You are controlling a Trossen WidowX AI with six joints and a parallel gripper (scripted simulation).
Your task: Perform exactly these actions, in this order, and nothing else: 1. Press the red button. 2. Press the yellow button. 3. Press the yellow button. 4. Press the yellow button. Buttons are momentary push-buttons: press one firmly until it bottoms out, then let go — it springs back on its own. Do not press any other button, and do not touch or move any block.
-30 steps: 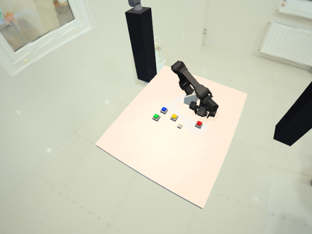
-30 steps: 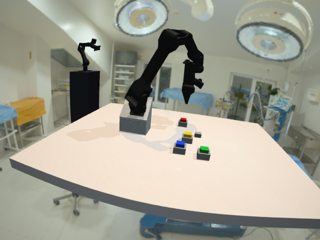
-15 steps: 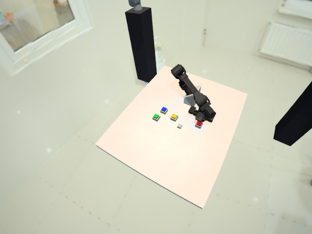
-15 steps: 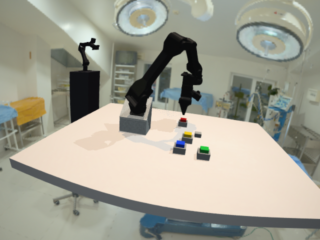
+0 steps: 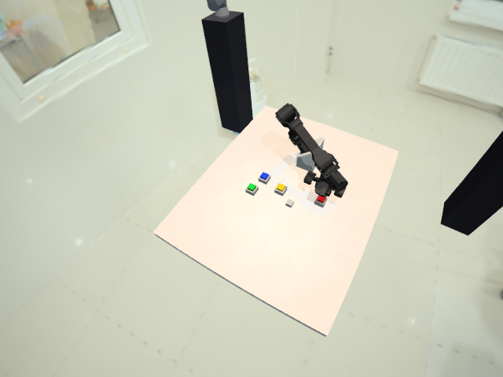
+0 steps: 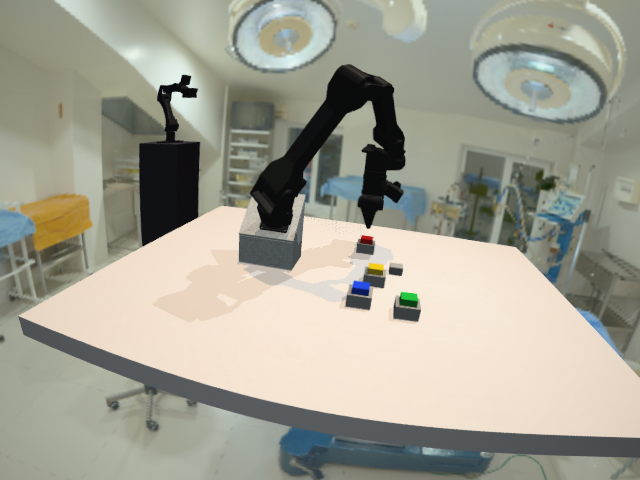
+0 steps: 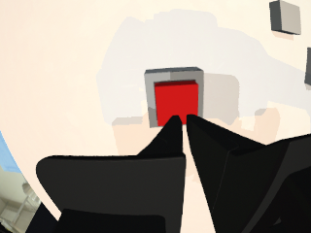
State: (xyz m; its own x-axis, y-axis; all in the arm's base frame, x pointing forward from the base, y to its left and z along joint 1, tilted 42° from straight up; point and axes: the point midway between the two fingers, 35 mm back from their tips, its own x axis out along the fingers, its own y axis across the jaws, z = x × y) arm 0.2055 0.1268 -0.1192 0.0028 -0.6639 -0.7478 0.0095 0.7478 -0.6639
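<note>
The red button lies 3 cm below my gripper tip. From my gripper tip the other things lie so: yellow button: 3 cm ahead, 20 cm to the right, 3 cm below; then small grey block: 8 cm ahead, 13 cm to the right, 6 cm below; then blue button: 1 cm ahead, 31 cm to the right, 3 cm below.
</note>
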